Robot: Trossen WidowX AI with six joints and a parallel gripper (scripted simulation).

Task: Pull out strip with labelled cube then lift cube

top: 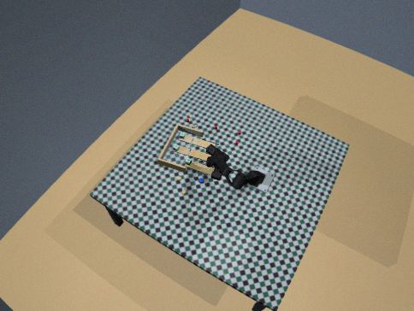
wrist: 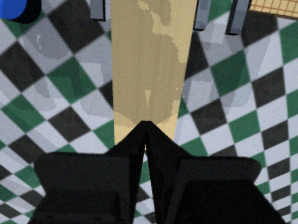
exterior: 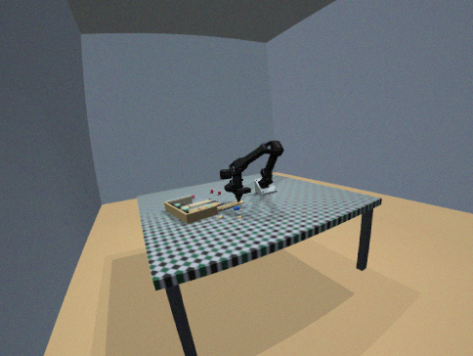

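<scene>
Right now my gripper tip is 70 mm short of the blue disc and 110 mm to the right of it.
</scene>
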